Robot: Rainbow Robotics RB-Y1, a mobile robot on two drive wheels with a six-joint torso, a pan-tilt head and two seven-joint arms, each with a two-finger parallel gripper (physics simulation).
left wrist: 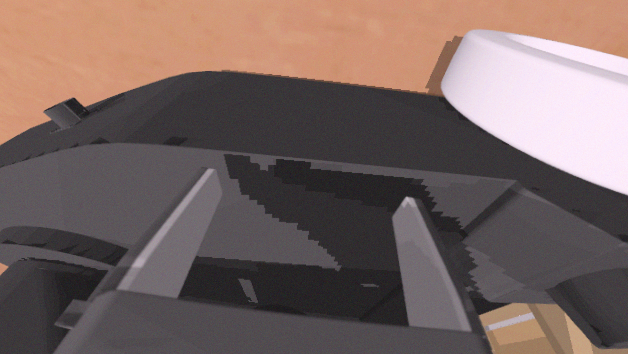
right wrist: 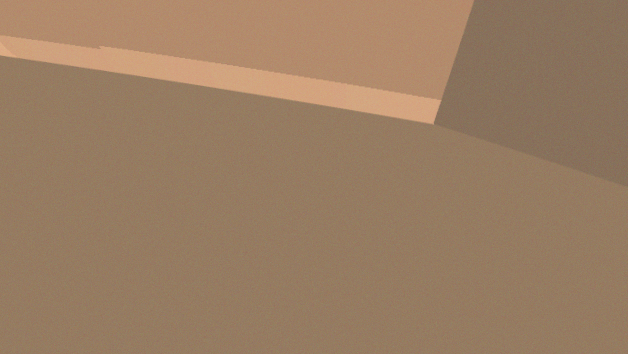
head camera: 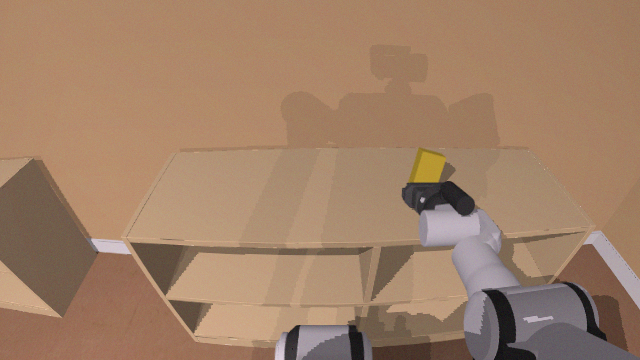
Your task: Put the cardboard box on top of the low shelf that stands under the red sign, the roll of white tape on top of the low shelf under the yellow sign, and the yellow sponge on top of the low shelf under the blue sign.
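Frame: origin at the robot's base, x left, y back, z up, level; metres.
Seen in the pictures: left gripper, between the fingertips: (left wrist: 310, 194); right gripper, between the fingertips: (head camera: 420, 186).
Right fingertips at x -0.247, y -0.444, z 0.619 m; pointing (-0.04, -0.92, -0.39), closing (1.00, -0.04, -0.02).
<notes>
Offsets run from my right fingertips to a thing's top centre. "pt": to the spot under its first point. Level surfaces: height alone.
In the head camera view a low tan shelf @(dz -0.009 m) (head camera: 301, 200) stands against the wall. My right gripper (head camera: 426, 187) is shut on the yellow sponge @(dy -0.003, dx -0.008, dz +0.104 m) (head camera: 427, 166) and holds it upright over the right part of the shelf top. I cannot tell whether the sponge touches the top. My left gripper (left wrist: 310, 194) is open and empty, facing a dark part of my own body (left wrist: 312, 116). No coloured sign, cardboard box or tape roll is in view.
The shelf has two lower levels with a divider @(pt dy +0.169, dx +0.141, dz -0.139 m) (head camera: 368, 275). The wall behind carries my shadow (head camera: 390, 103). A white and black part of my body (head camera: 322, 343) shows at the bottom edge. A white cylinder (left wrist: 470, 77) sits at the top right of the left wrist view.
</notes>
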